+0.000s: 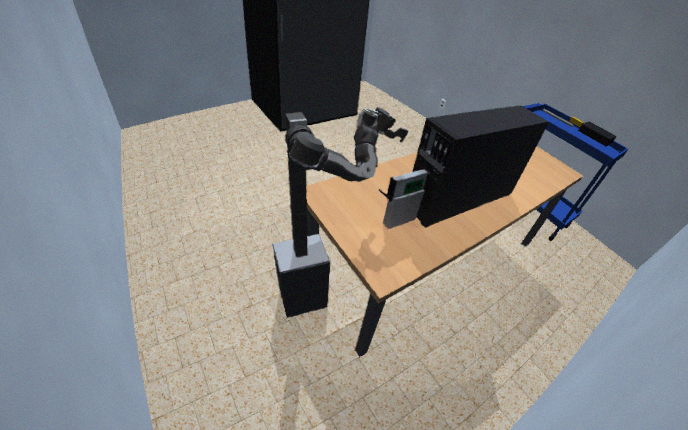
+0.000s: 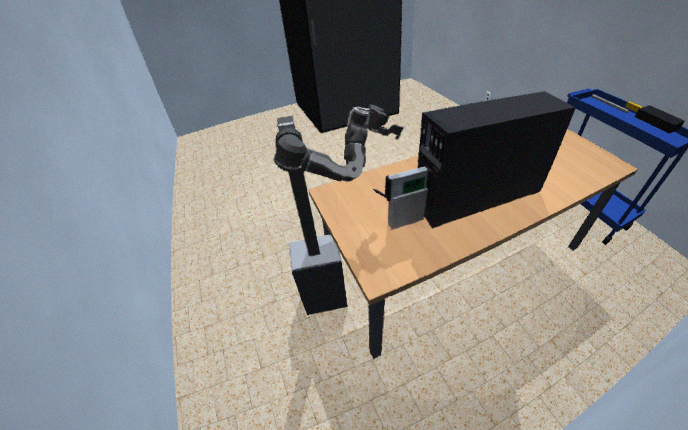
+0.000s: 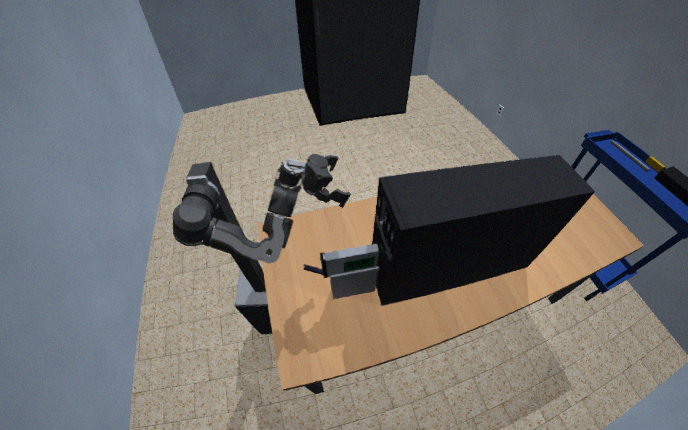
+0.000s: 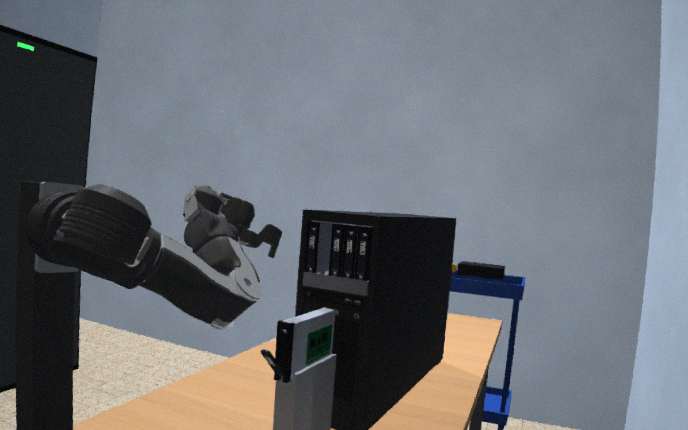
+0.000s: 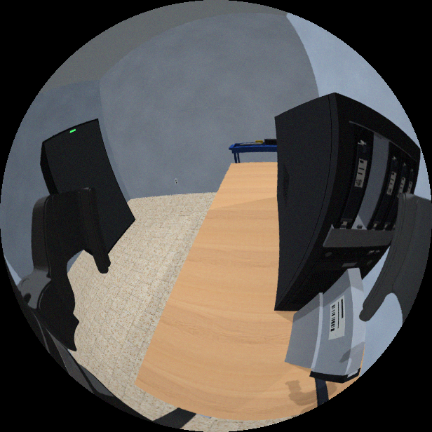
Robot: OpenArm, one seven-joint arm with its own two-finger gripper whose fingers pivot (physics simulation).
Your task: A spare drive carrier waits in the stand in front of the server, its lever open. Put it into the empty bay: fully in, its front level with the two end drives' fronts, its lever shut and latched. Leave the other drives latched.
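Note:
The spare drive carrier [image 1: 398, 188] [image 3: 333, 266] [image 4: 299, 349] [image 5: 336, 320] stands upright in the grey stand [image 1: 404, 211] [image 3: 353, 284] [image 4: 302, 400] [image 5: 302, 332]. Its black lever [image 3: 314, 269] [image 4: 270, 363] [image 5: 321, 392] sticks out, open, away from the server [image 1: 487, 167] [image 3: 471, 243] [image 4: 410, 294] [image 5: 305, 200]. The empty bay [image 4: 323, 248] [image 5: 377, 180] is second from the left, between the left end drive [image 4: 312, 248] [image 5: 359, 175] and several others, whose levers look shut. My gripper [image 3: 338, 178] [image 5: 210, 255] is open and empty, in the air before the server's front, higher than the carrier and to its left.
The server and stand are on the wooden table [image 1: 405, 263] [image 3: 314, 365] [image 5: 220, 300]. A tall black cabinet [image 1: 319, 60] [image 3: 360, 60] [image 5: 85, 165] stands behind on the left. A blue trolley [image 1: 583, 139] [image 4: 487, 289] with a black box [image 1: 597, 132] [image 4: 480, 270] stands beyond the table's far end.

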